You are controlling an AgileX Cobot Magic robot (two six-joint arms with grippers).
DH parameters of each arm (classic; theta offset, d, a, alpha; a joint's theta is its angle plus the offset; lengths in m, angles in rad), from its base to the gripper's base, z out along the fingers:
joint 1: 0 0.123 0 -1.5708
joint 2: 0.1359 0 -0.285 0
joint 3: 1.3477 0 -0.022 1.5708
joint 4: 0 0.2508 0 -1.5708
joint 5: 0 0 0.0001 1.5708
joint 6: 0 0.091 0 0
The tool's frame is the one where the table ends.
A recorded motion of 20 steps. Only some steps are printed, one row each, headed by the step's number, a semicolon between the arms.
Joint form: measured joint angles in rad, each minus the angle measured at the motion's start. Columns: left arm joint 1, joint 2, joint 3, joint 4, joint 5, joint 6; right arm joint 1, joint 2, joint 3, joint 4, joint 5, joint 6.
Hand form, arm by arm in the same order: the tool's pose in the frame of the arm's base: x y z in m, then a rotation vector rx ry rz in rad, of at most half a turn. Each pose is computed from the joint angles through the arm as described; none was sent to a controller.
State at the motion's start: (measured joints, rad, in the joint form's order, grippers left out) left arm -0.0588 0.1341 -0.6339 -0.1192 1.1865 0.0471; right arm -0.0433 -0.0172 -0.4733 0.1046 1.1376 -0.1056
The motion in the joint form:
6: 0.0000 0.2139 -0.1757 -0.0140 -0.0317 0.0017; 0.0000 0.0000 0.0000 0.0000 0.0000 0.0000
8: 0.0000 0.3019 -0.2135 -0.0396 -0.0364 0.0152; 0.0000 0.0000 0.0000 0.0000 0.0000 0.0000
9: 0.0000 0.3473 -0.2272 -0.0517 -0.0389 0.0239; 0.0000 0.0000 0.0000 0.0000 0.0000 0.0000
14: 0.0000 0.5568 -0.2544 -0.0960 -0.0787 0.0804; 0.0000 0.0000 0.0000 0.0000 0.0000 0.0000
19: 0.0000 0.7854 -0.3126 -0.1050 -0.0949 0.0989; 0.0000 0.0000 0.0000 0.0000 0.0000 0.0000
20: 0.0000 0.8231 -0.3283 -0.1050 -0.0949 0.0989; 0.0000 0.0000 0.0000 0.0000 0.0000 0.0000
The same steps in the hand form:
6: 0.0239 -0.0125 0.3539 0.1277 2.1696 -0.1690; -0.0077 0.0090 0.2641 -0.0754 2.1247 0.0390
8: 0.0411 -0.0156 0.3622 0.1418 2.2120 -0.1947; -0.0077 0.0090 0.2641 -0.0754 2.1247 0.0390
9: 0.0508 -0.0171 0.3642 0.1502 2.2393 -0.2064; -0.0077 0.0090 0.2641 -0.0754 2.1247 0.0390
14: 0.1016 -0.0234 0.3592 0.1968 2.3706 -0.2427; -0.0077 0.0090 0.2641 -0.0754 2.1247 0.0390
19: 0.1554 -0.0271 0.3479 0.2048 2.5211 -0.2588; -0.0077 0.0090 0.2641 -0.0754 2.1247 0.0390
20: 0.1643 -0.0277 0.3465 0.2035 2.5430 -0.2607; -0.0077 0.0090 0.2641 -0.0754 2.1247 0.0390

